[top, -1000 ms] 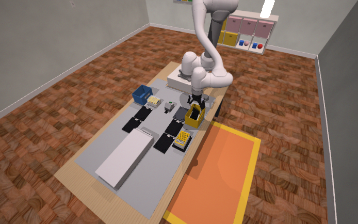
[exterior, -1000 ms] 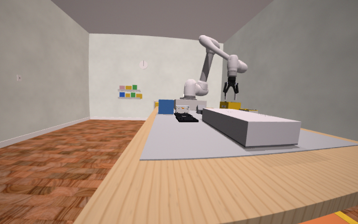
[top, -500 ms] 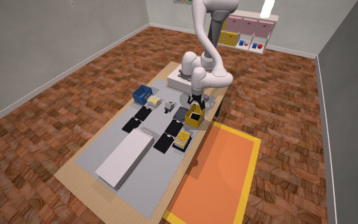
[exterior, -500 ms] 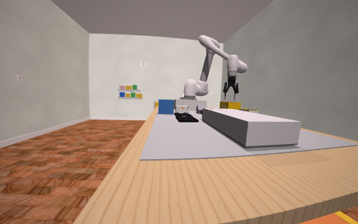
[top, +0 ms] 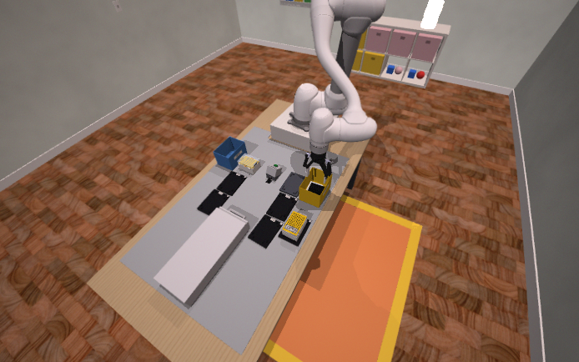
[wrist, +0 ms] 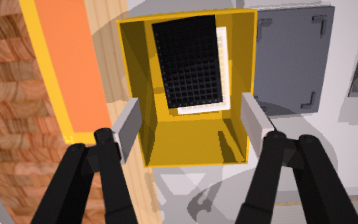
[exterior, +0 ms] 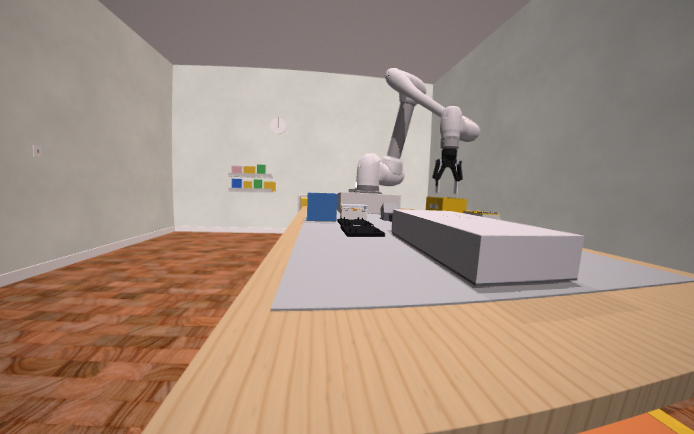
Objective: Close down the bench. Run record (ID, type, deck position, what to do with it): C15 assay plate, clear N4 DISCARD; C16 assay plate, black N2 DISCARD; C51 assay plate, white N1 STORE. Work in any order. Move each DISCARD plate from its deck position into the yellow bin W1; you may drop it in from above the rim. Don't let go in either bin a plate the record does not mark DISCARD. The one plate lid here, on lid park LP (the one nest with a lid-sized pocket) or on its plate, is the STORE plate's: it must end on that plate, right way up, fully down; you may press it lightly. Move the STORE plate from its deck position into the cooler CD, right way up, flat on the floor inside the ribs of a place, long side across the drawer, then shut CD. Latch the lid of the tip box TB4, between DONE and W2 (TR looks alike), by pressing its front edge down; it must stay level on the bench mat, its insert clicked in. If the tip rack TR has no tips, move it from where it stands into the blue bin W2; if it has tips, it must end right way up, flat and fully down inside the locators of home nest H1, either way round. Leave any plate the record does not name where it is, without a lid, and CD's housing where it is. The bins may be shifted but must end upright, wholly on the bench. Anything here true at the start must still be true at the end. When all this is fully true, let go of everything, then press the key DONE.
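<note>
My gripper is now 30 cm to the left of the done key and 10 cm above it. Round my hand: black assay plate: 14 cm below, 1 cm ahead; then pale plate: 16 cm below, 2 cm to the right; then yellow bin W1: 13 cm below.
</note>
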